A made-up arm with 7 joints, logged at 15 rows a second.
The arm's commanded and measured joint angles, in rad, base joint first. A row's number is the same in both.
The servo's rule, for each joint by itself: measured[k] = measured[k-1] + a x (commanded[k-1-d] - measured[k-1]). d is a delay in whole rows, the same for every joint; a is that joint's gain. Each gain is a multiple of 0.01, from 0.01 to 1. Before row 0 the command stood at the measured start. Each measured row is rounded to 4 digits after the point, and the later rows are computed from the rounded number. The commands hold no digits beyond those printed.
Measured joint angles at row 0:
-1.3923 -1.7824 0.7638 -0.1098 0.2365 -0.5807 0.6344
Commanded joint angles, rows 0 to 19:
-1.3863 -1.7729 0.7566 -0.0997 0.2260 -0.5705 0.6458
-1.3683 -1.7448 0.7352 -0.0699 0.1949 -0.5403 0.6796
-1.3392 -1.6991 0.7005 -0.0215 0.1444 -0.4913 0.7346
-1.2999 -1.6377 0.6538 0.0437 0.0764 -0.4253 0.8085
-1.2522 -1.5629 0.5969 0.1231 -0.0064 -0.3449 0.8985
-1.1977 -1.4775 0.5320 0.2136 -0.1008 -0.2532 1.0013
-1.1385 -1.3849 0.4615 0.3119 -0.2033 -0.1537 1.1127
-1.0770 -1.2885 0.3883 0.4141 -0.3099 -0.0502 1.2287
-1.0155 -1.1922 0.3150 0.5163 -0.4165 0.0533 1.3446
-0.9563 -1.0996 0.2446 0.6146 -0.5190 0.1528 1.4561
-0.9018 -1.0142 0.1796 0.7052 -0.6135 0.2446 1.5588
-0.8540 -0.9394 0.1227 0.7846 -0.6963 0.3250 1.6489
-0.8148 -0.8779 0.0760 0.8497 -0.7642 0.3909 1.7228
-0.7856 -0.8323 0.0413 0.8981 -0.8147 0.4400 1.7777
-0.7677 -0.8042 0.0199 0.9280 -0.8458 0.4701 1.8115
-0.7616 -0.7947 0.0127 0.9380 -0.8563 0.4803 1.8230
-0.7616 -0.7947 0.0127 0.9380 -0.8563 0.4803 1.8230
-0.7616 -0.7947 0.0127 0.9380 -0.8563 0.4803 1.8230
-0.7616 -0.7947 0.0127 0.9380 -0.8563 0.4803 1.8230
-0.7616 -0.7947 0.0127 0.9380 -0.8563 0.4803 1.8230
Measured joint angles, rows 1 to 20:
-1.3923 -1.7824 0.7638 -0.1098 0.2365 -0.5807 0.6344
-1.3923 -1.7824 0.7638 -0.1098 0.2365 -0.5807 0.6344
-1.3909 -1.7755 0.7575 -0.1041 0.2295 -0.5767 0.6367
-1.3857 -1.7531 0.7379 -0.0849 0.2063 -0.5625 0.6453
-1.3750 -1.7137 0.7050 -0.0494 0.1648 -0.5347 0.6632
-1.3577 -1.6582 0.6599 0.0027 0.1056 -0.4920 0.6923
-1.3334 -1.5886 0.6045 0.0701 0.0306 -0.4346 0.7335
-1.3022 -1.5075 0.5407 0.1505 -0.0574 -0.3639 0.7871
-1.2645 -1.4180 0.4710 0.2409 -0.1552 -0.2819 0.8522
-1.2214 -1.3235 0.3982 0.3379 -0.2588 -0.1915 0.9275
-1.1740 -1.2277 0.3250 0.4378 -0.3645 -0.0960 1.0109
-1.1239 -1.1342 0.2542 0.5368 -0.4680 0.0010 1.0999
-1.0728 -1.0466 0.1886 0.6311 -0.5655 0.0960 1.1917
-1.0225 -0.9683 0.1306 0.7171 -0.6531 0.1853 1.2831
-0.9747 -0.9023 0.0826 0.7914 -0.7275 0.2655 1.3710
-0.9312 -0.8512 0.0463 0.8512 -0.7859 0.3336 1.4523
-0.8936 -0.8169 0.0231 0.8942 -0.8260 0.3868 1.5241
-0.8632 -0.8007 0.0139 0.9187 -0.8463 0.4233 1.5839
-0.8398 -0.7963 0.0128 0.9295 -0.8530 0.4455 1.6317
-0.8218 -0.7951 0.0127 0.9343 -0.8552 0.4591 1.6700
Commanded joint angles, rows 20 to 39:
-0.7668 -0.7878 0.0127 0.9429 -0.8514 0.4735 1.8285
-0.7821 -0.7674 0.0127 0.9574 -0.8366 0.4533 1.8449
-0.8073 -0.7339 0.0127 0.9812 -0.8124 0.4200 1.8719
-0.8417 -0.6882 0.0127 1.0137 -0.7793 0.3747 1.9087
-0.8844 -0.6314 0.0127 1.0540 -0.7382 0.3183 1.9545
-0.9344 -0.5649 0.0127 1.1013 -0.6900 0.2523 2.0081
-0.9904 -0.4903 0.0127 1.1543 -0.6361 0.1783 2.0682
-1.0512 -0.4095 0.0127 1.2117 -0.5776 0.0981 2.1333
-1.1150 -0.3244 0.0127 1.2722 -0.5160 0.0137 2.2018
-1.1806 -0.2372 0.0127 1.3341 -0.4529 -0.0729 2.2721
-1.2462 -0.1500 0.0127 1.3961 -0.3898 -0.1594 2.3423
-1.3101 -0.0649 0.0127 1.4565 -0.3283 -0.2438 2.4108
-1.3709 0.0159 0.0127 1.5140 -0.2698 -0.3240 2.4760
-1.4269 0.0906 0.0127 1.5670 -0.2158 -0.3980 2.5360
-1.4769 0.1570 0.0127 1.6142 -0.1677 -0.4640 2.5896
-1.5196 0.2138 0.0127 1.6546 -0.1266 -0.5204 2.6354
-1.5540 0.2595 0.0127 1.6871 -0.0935 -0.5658 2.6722
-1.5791 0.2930 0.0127 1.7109 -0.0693 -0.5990 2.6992
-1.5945 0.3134 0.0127 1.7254 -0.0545 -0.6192 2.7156
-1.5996 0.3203 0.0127 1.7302 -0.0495 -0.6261 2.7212
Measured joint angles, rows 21 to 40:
-0.8080 -0.7948 0.0127 0.9364 -0.8559 0.4674 1.7006
-0.7973 -0.7947 0.0127 0.9373 -0.8562 0.4724 1.7251
-0.7903 -0.7897 0.0127 0.9404 -0.8530 0.4728 1.7458
-0.7884 -0.7734 0.0127 0.9499 -0.8420 0.4652 1.7656
-0.7927 -0.7446 0.0127 0.9674 -0.8222 0.4476 1.7869
-0.8040 -0.7034 0.0127 0.9933 -0.7935 0.4192 1.8113
-0.8225 -0.6508 0.0127 1.0273 -0.7564 0.3798 1.8399
-0.8482 -0.5881 0.0127 1.0687 -0.7119 0.3301 1.8735
-0.8809 -0.5167 0.0127 1.1166 -0.6611 0.2709 1.9124
-0.9201 -0.4384 0.0127 1.1699 -0.6052 0.2035 1.9566
-0.9649 -0.3552 0.0127 1.2272 -0.5454 0.1295 2.0056
-1.0145 -0.2691 0.0127 1.2871 -0.4834 0.0506 2.0589
-1.0678 -0.1822 0.0127 1.3481 -0.4207 -0.0313 2.1156
-1.1235 -0.0966 0.0127 1.4088 -0.3588 -0.1142 2.1746
-1.1804 -0.0145 0.0127 1.4677 -0.2992 -0.1960 2.2349
-1.2371 0.0622 0.0127 1.5233 -0.2433 -0.2748 2.2951
-1.2923 0.1314 0.0127 1.5742 -0.1926 -0.3486 2.3540
-1.3446 0.1916 0.0127 1.6192 -0.1484 -0.4156 2.4103
-1.3928 0.2412 0.0127 1.6572 -0.1116 -0.4742 2.4627
-1.4356 0.2790 0.0127 1.6873 -0.0833 -0.5229 2.5100

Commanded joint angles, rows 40 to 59:
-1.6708 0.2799 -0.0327 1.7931 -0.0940 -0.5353 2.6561
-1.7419 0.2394 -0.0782 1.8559 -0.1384 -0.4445 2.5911
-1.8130 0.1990 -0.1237 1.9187 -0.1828 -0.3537 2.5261
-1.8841 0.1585 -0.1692 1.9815 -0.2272 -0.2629 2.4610
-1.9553 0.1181 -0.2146 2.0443 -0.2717 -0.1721 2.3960
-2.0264 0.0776 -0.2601 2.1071 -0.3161 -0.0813 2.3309
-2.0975 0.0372 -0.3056 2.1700 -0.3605 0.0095 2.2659
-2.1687 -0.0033 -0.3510 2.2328 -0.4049 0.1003 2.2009
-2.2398 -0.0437 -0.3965 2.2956 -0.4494 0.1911 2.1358
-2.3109 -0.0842 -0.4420 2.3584 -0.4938 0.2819 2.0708
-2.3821 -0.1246 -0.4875 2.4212 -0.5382 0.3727 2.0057
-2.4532 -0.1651 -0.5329 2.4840 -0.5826 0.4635 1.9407
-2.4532 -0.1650 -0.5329 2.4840 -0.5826 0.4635 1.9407
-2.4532 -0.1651 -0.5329 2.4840 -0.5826 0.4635 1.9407
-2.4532 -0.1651 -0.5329 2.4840 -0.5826 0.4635 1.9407
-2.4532 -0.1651 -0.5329 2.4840 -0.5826 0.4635 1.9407
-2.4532 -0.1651 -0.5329 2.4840 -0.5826 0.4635 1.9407
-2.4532 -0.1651 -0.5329 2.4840 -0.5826 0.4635 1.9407
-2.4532 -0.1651 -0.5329 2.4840 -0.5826 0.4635 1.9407
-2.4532 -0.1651 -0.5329 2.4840 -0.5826 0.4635 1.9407
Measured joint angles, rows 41 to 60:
-1.4721 0.3041 0.0127 1.7086 -0.0640 -0.5605 2.5511
-1.5014 0.3159 0.0127 1.7207 -0.0543 -0.5861 2.5851
-1.5404 0.2896 -0.0273 1.7612 -0.0809 -0.5663 2.5993
-1.5867 0.2530 -0.0721 1.8142 -0.1194 -0.5188 2.5977
-1.6387 0.2136 -0.1175 1.8727 -0.1619 -0.4544 2.5834
-1.6951 0.1734 -0.1630 1.9336 -0.2057 -0.3797 2.5589
-1.7549 0.1330 -0.2084 1.9956 -0.2499 -0.2987 2.5263
-1.8173 0.0926 -0.2539 2.0580 -0.2943 -0.2139 2.4872
-1.8817 0.0522 -0.2994 2.1207 -0.3387 -0.1268 2.4429
-1.9477 0.0117 -0.3448 2.1835 -0.3831 -0.0382 2.3945
-2.0149 -0.0287 -0.3903 2.2463 -0.4275 0.0512 2.3428
-2.0830 -0.0692 -0.4358 2.3091 -0.4719 0.1412 2.2884
-2.1518 -0.1096 -0.4813 2.3719 -0.5163 0.2315 2.2319
-2.2211 -0.1501 -0.5267 2.4347 -0.5607 0.3220 2.1737
-2.2745 -0.1610 -0.5322 2.4623 -0.5754 0.3772 2.1271
-2.3156 -0.1640 -0.5328 2.4745 -0.5802 0.4109 2.0898
-2.3472 -0.1648 -0.5329 2.4798 -0.5818 0.4314 2.0600
-2.3716 -0.1650 -0.5329 2.4822 -0.5823 0.4439 2.0361
-2.3904 -0.1651 -0.5329 2.4832 -0.5825 0.4515 2.0170
-2.4048 -0.1651 -0.5329 2.4836 -0.5826 0.4562 2.0017

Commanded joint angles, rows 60 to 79:
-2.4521 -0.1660 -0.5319 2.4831 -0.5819 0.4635 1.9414
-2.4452 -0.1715 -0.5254 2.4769 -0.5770 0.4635 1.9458
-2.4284 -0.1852 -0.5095 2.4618 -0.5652 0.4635 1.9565
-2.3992 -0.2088 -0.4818 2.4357 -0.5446 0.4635 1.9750
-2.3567 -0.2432 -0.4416 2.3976 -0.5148 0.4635 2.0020
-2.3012 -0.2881 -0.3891 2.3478 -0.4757 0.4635 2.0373
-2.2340 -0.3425 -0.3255 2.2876 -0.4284 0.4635 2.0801
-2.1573 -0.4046 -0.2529 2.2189 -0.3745 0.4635 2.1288
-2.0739 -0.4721 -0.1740 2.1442 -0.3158 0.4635 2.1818
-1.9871 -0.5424 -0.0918 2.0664 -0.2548 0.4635 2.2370
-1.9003 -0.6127 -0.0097 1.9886 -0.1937 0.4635 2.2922
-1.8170 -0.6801 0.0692 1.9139 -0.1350 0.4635 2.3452
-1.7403 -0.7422 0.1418 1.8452 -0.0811 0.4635 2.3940
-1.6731 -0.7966 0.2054 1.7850 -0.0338 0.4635 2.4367
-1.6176 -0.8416 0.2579 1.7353 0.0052 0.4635 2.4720
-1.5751 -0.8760 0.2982 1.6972 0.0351 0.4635 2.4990
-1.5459 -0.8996 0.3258 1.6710 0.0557 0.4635 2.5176
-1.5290 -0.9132 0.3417 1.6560 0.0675 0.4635 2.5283
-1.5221 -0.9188 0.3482 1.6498 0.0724 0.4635 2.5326
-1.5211 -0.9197 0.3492 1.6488 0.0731 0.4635 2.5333
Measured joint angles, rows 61 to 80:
-2.4159 -0.1651 -0.5329 2.4838 -0.5826 0.4590 1.9895
-2.4245 -0.1651 -0.5329 2.4839 -0.5826 0.4608 1.9797
-2.4308 -0.1658 -0.5320 2.4835 -0.5821 0.4619 1.9720
-2.4341 -0.1700 -0.5262 2.4798 -0.5787 0.4625 1.9668
-2.4328 -0.1811 -0.5115 2.4697 -0.5697 0.4629 1.9647
-2.4251 -0.2013 -0.4854 2.4507 -0.5529 0.4631 1.9668
-2.4094 -0.2319 -0.4469 2.4210 -0.5274 0.4633 1.9738
-2.3845 -0.2729 -0.3960 2.3800 -0.4928 0.4634 1.9865
-2.3499 -0.3237 -0.3340 2.3283 -0.4497 0.4634 2.0052
-2.3056 -0.3828 -0.2626 2.2670 -0.3993 0.4634 2.0299
-2.2523 -0.4480 -0.1846 2.1982 -0.3434 0.4634 2.0603
-2.1913 -0.5169 -0.1029 2.1244 -0.2840 0.4634 2.0956
-2.1244 -0.5868 -0.0209 2.0484 -0.2235 0.4634 2.1349
-2.0537 -0.6549 0.0584 1.9731 -0.1642 0.4634 2.1770
-1.9816 -0.7186 0.1318 1.9015 -0.1085 0.4634 2.2204
-1.9106 -0.7755 0.1966 1.8363 -0.0585 0.4634 2.2637
-1.8432 -0.8238 0.2505 1.7797 -0.0158 0.4634 2.3054
-1.7815 -0.8619 0.2925 1.7335 0.0183 0.4634 2.3441
-1.7273 -0.8894 0.3218 1.6985 0.0434 0.4634 2.3788
-1.6817 -0.9068 0.3393 1.6747 0.0595 0.4634 2.4087

